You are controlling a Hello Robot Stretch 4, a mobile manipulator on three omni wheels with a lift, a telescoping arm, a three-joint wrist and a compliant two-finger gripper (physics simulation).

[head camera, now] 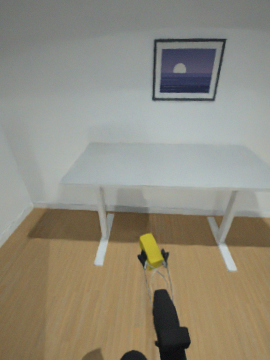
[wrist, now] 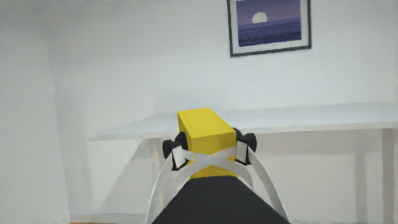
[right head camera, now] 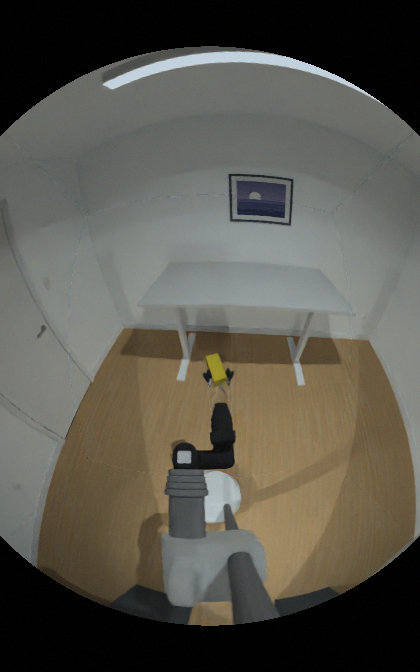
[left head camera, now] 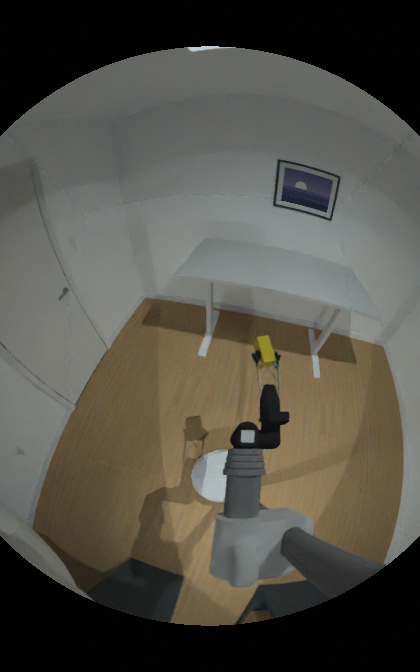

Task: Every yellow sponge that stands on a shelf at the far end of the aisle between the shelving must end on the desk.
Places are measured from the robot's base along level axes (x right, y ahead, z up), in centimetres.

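Pixels of known places: gripper, fingertip midpoint: [head camera: 152, 250] [wrist: 208, 141].
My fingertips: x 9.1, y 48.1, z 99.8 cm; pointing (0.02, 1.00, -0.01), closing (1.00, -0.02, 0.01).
Behind a point stands the place of what it marks.
A yellow sponge [head camera: 151, 249] {x 8.4, y 46.5, z 102.6 cm} [left head camera: 265, 349] [right head camera: 216, 368] [wrist: 212, 136] {x 9.4, y 42.5, z 101.7 cm} is held between the two black fingertips of my gripper [head camera: 153, 258] [left head camera: 266, 358] [right head camera: 218, 376] [wrist: 208, 141] {x 9.1, y 48.1, z 99.8 cm}, which is shut on it. The pale grey desk [head camera: 165, 165] {x 33.8, y 126.2, z 92.2 cm} [left head camera: 270, 265] [right head camera: 245, 285] [wrist: 320, 120] {x 53.6, y 103.4, z 92.2 cm} stands against the far wall. In the head view the gripper and sponge show in front of the desk's near edge, over the floor. In the wrist view the desk's edge runs behind the sponge. No sponge shows on the visible desk top.
The desk has two white legs [head camera: 102, 212] {x -20.5, y 141.4, z 36.6 cm} [head camera: 228, 217] {x 99.0, y 122.8, z 34.8 cm} with feet on the wooden floor. A framed picture [head camera: 188, 70] {x 60.1, y 173.0, z 154.7 cm} [wrist: 270, 22] {x 60.0, y 173.0, z 151.8 cm} hangs on the wall above it. A door [left head camera: 30, 280] is on the left. Dark shelving parts [left head camera: 142, 590] [right head camera: 155, 605] show at the bottom of both side head views.
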